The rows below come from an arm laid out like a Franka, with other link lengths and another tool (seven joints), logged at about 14 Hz.
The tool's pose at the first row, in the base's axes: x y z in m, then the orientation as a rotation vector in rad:
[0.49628 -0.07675 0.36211 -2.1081 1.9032 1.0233]
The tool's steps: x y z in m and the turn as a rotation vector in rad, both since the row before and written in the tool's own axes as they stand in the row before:
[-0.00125 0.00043 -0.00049 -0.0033 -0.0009 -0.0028]
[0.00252 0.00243 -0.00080 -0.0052 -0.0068 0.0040]
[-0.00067 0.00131 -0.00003 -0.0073 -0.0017 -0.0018]
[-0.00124 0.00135 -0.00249 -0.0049 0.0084 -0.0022]
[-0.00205 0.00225 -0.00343 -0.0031 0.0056 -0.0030]
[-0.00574 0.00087 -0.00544 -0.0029 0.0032 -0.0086]
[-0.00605 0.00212 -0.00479 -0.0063 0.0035 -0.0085]
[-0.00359 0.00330 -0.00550 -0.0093 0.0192 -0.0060]
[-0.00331 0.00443 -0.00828 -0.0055 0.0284 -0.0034]
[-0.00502 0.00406 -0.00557 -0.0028 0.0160 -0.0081]
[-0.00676 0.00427 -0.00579 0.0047 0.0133 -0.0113]
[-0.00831 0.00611 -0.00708 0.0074 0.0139 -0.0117]
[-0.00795 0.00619 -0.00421 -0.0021 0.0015 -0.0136]
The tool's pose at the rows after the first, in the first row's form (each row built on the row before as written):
[0.49610 -0.07604 0.36332 -2.1111 1.8989 1.0274]
[0.49414 -0.07905 0.36337 -2.1047 1.9002 1.0401]
[0.49297 -0.07878 0.36422 -2.1083 1.8963 1.0497]
[0.49279 -0.07932 0.36726 -2.1203 1.8967 1.0478]
[0.49220 -0.07983 0.37178 -2.1293 1.8950 1.0460]
[0.49375 -0.07795 0.37935 -2.1400 1.8852 1.0450]
[0.49386 -0.07576 0.38705 -2.1527 1.8752 1.0477]
[0.49319 -0.07626 0.39435 -2.1798 1.8745 1.0404]
[0.49272 -0.07850 0.40404 -2.2116 1.8812 1.0206]
[0.49134 -0.07773 0.41242 -2.2337 1.8768 1.0079]
[0.48972 -0.07554 0.42191 -2.2514 1.8676 0.9884]
[0.48677 -0.07301 0.43380 -2.2683 1.8582 0.9651]
[0.48235 -0.06957 0.44317 -2.2804 1.8408 0.9642]

